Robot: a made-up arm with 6 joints.
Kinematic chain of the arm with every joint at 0, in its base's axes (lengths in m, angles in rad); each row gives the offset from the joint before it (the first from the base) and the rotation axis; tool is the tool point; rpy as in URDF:
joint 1: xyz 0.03 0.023 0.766 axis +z
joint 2: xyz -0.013 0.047 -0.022 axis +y
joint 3: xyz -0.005 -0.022 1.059 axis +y
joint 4: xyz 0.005 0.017 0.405 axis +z
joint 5: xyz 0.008 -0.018 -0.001 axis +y
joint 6: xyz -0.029 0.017 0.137 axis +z
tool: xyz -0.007 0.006 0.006 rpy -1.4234 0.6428 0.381
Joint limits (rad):
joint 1: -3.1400..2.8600
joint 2: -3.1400..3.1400
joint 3: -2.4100..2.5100
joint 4: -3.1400..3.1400
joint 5: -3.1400..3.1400
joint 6: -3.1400..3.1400
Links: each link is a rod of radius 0.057 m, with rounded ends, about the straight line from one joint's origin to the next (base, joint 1, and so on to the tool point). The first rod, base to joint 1, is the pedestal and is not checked.
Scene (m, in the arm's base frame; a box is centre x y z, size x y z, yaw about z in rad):
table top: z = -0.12
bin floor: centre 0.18 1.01 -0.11 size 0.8 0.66 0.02 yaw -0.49
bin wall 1: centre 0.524 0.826 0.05 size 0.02 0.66 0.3 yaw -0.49
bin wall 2: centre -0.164 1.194 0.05 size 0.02 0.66 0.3 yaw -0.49
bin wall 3: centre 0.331 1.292 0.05 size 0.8 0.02 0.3 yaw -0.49
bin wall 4: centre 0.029 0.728 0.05 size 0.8 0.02 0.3 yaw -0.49
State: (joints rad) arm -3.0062 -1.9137 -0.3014 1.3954 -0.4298 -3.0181
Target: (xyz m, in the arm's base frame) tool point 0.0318 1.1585 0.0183
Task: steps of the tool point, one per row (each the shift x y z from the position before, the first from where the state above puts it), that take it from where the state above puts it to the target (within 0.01 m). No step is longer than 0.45 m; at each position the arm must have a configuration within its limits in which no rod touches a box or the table.
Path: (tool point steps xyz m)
1: -0.1086 0.3857 0.1106
2: -0.2314 0.3265 0.1182
3: -0.3230 0.2256 0.1230
4: -0.3902 0.0495 0.0009
5: -0.3557 -0.0732 0.0338
6: 0.0009 0.0215 -0.2182
7: -0.0009 -0.0215 -0.2167

